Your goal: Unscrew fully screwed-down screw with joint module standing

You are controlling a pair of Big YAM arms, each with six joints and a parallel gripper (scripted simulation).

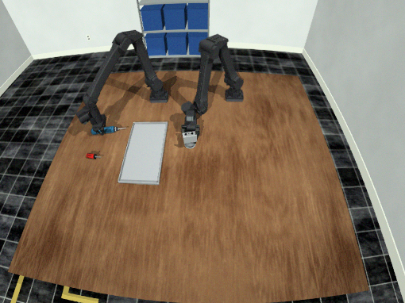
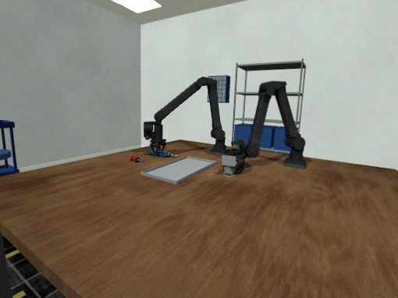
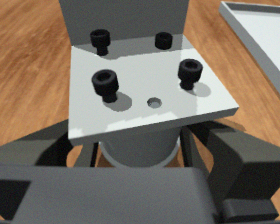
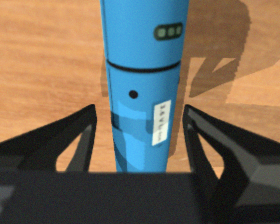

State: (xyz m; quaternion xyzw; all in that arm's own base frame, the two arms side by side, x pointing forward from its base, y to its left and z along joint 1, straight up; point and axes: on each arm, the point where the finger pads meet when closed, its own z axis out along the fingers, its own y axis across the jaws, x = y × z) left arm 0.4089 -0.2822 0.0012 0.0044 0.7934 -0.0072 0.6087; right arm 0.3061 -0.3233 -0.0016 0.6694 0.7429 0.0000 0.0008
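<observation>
My left hand is 50 mm below the grey bracket. Also, from my left hand: screw 20 mm behind, 10 mm to the left, 50 mm above; then flat grey tray 50 mm ahead, 260 mm to the right, 20 mm below; then small red-handled tool 90 mm ahead, 560 mm to the right, 10 mm below.
</observation>
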